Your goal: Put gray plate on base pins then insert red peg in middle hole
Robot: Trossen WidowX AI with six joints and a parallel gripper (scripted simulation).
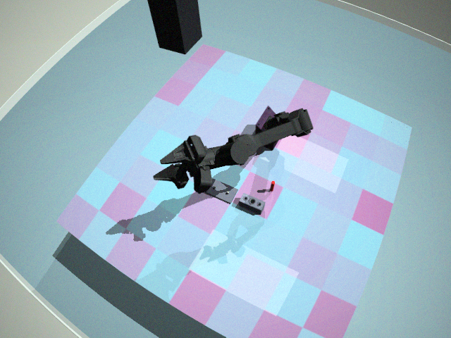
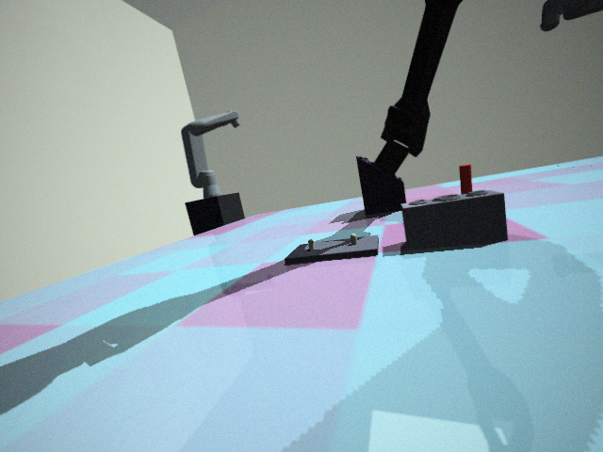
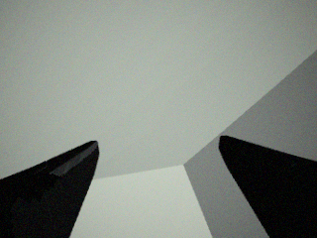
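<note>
My gripper tip is now 49 cm above the gray plate, 22 cm past it and 17 cm to the right of it. The rest, counted from my gripper tip: dark base 52 cm below, 22 cm behind, 3 cm to the left; red peg 49 cm below, 32 cm behind, 21 cm to the left.
</note>
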